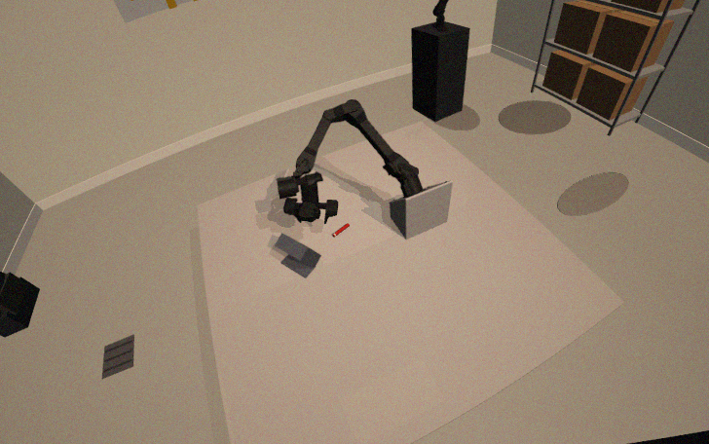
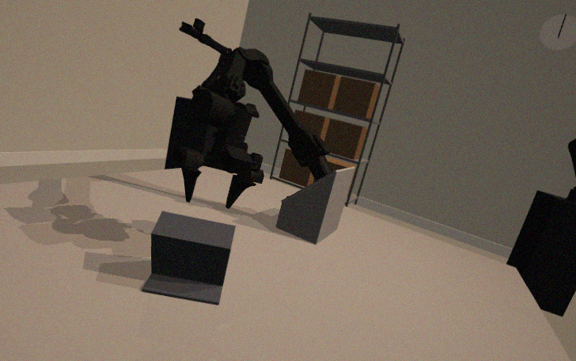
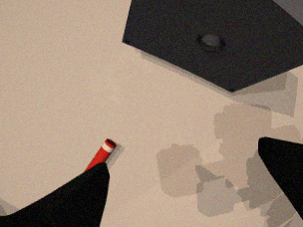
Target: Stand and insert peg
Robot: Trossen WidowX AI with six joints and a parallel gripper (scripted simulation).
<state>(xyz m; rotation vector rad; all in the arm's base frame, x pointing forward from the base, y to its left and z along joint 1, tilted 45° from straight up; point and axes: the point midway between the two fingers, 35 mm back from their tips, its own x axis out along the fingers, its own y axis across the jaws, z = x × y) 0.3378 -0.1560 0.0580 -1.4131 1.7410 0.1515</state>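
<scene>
Right now the red peg is 80 mm behind my gripper tip, 10 mm to the left of it and 110 mm below it. The rest, counted from my gripper tip: dark sloped panel (90 mm ahead, 40 mm to the left, 50 mm below).
</scene>
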